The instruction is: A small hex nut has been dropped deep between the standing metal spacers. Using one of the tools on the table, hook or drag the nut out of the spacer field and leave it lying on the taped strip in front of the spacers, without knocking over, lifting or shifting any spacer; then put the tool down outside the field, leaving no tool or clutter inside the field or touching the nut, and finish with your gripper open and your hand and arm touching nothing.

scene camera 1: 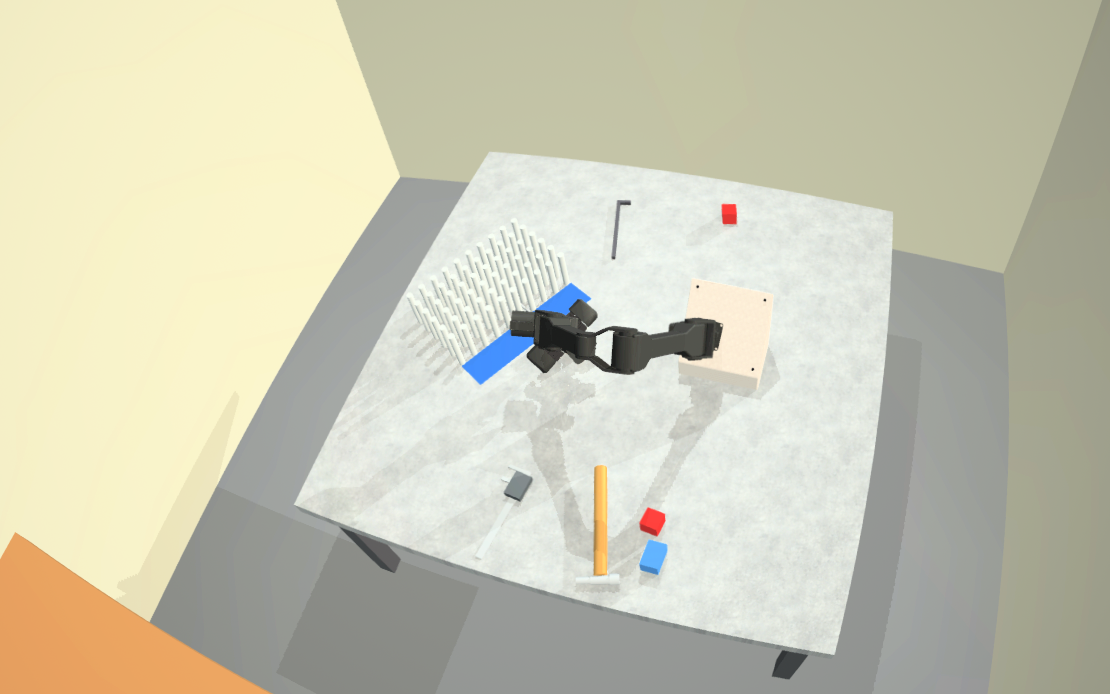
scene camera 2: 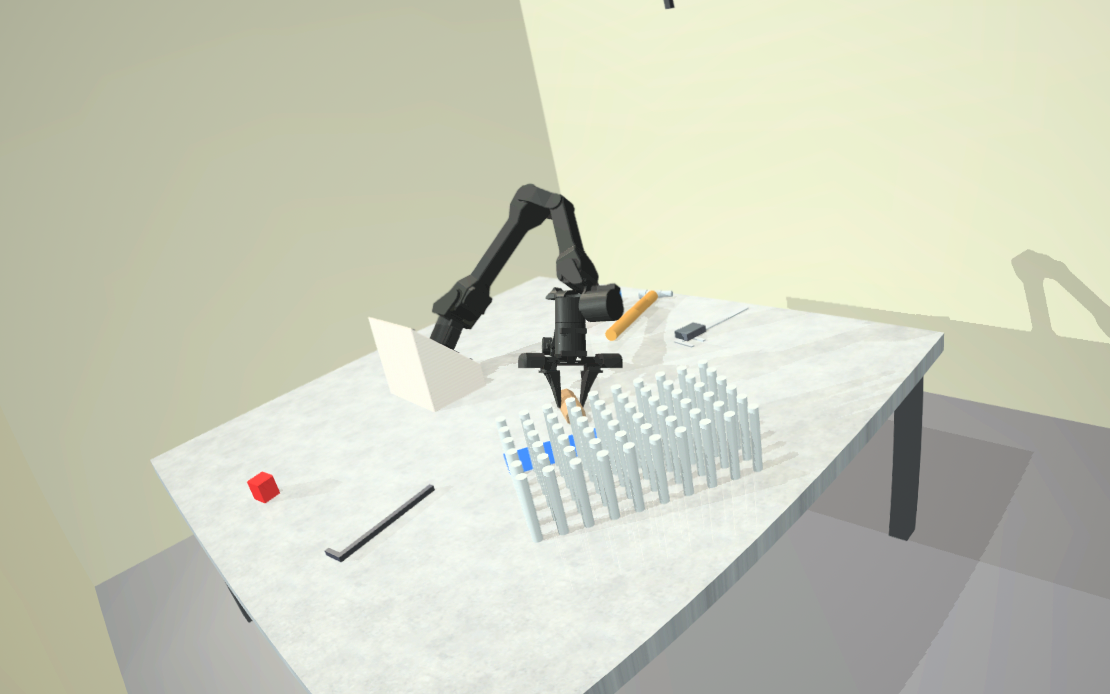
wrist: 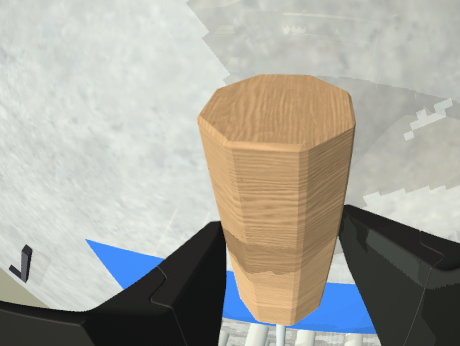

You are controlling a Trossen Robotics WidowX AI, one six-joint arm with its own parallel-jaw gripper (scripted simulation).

my gripper: scene camera 1 565,342; scene camera 2 570,408; wrist 281,226
orange-handled tool: scene camera 1; scene camera 2; not seen in the wrist view (out of frame)
same spot on orange-handled tool: (scene camera 2: 646,297) = (scene camera 1: 597,551)
